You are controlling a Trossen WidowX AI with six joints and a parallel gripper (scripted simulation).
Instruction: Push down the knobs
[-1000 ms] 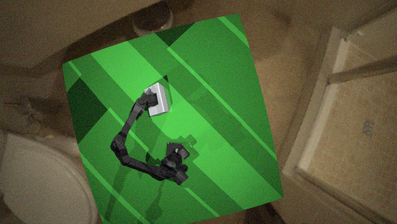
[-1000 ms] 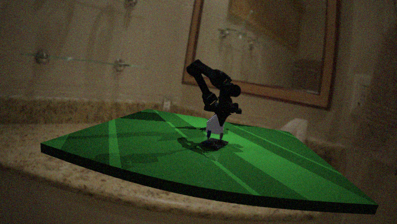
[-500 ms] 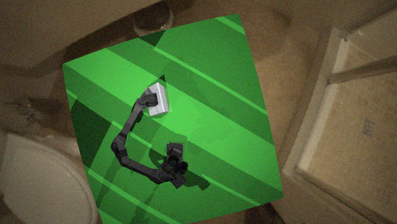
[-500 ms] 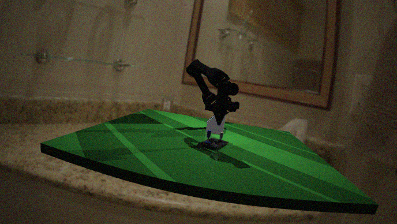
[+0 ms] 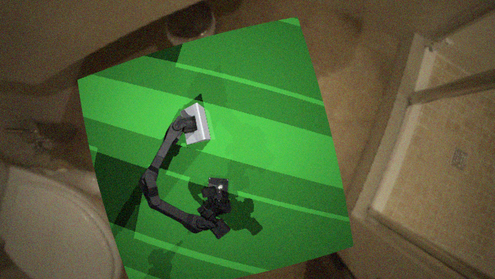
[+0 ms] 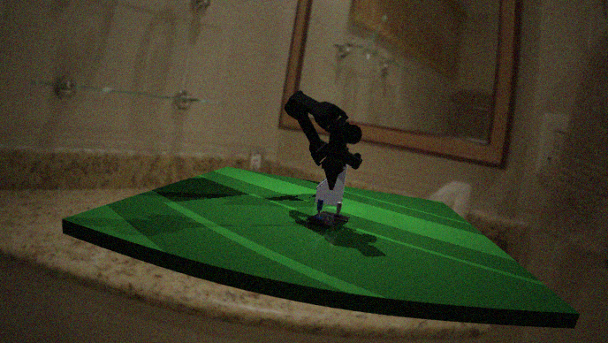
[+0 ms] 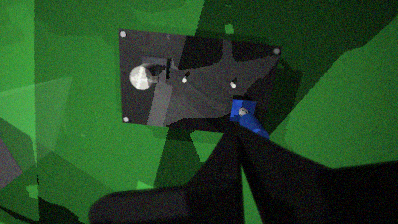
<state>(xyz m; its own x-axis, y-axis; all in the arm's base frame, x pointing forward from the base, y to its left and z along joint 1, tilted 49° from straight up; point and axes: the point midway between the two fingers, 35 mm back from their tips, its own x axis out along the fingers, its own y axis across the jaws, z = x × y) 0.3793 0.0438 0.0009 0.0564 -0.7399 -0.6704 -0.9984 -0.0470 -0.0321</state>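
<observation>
The blue knob lies 5 cm below my gripper tip, 3 cm to the right of it and 2 cm ahead of it. Also, from my gripper tip: grey knob 6 cm below, 6 cm behind, 3 cm to the left.
</observation>
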